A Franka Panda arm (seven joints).
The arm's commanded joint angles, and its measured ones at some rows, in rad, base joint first. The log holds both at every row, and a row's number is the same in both.
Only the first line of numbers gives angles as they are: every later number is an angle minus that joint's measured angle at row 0.
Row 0, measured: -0.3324 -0.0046 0.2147 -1.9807 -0.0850 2.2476 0.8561
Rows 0 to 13, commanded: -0.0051 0.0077 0.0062 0.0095 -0.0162 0.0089 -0.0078; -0.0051 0.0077 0.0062 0.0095 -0.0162 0.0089 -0.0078; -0.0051 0.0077 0.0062 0.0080 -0.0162 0.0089 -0.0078; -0.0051 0.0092 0.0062 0.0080 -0.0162 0.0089 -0.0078; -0.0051 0.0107 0.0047 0.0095 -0.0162 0.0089 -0.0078; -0.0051 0.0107 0.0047 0.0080 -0.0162 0.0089 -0.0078; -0.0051 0.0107 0.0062 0.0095 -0.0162 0.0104 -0.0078; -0.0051 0.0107 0.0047 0.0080 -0.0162 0.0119 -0.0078; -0.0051 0.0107 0.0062 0.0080 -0.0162 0.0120 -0.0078; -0.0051 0.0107 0.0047 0.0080 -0.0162 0.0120 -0.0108; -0.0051 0.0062 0.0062 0.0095 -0.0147 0.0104 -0.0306; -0.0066 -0.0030 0.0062 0.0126 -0.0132 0.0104 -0.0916; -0.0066 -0.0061 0.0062 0.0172 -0.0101 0.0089 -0.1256; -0.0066 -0.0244 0.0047 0.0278 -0.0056 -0.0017 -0.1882
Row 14, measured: -0.0001 0.0066 0.0001 0.0052 -0.0010 0.0030 -0.0536
